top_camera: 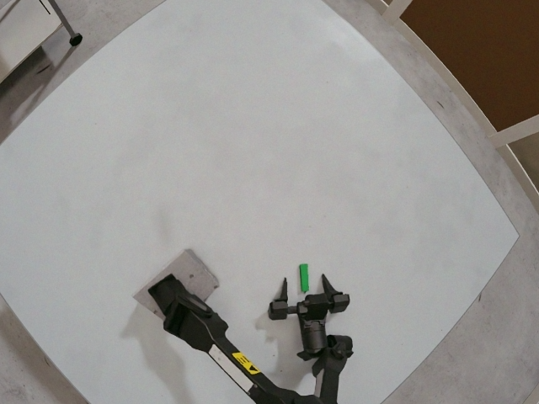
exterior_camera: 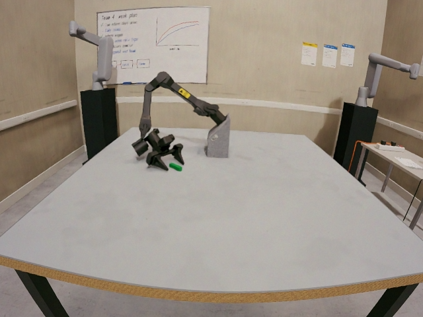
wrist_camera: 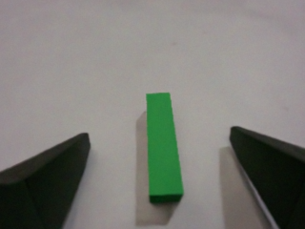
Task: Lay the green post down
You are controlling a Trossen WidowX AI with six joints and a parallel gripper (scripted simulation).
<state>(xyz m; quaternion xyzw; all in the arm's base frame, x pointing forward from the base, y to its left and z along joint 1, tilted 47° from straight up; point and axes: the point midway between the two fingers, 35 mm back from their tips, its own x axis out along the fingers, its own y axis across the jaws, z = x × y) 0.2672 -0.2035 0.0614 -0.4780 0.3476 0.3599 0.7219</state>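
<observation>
The green post is 1 cm ahead of my hand, 2 cm to the left of it and 2 cm below it.
</observation>
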